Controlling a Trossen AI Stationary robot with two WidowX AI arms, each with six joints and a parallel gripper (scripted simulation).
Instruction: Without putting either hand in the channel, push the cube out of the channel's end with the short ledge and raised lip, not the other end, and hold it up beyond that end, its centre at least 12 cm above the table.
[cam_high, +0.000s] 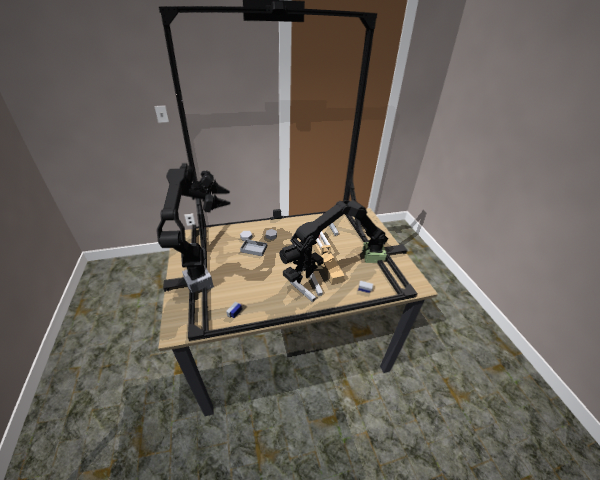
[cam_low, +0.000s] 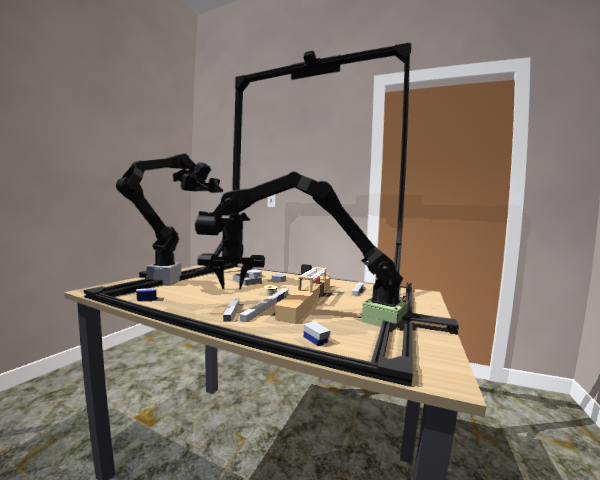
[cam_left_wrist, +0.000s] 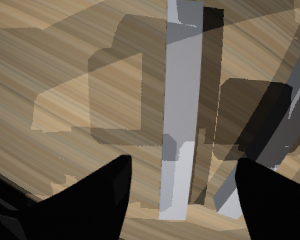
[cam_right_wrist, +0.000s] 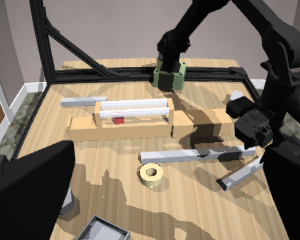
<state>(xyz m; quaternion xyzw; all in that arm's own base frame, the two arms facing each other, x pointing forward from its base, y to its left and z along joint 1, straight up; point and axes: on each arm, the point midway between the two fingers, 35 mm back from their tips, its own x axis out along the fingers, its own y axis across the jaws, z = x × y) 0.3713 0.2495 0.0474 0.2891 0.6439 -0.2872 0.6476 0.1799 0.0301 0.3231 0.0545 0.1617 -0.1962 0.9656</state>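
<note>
My left gripper is now 100 mm past the long grey rod, 90 mm above it and 70 mm to the right of it. Also, from my left hand: grey tray: 340 mm behind, 170 mm to the right, 100 mm below; wooden channel: 260 mm behind, 160 mm to the left, 50 mm below; tape roll: 230 mm behind, 90 mm below, 10 mm to the left.
</note>
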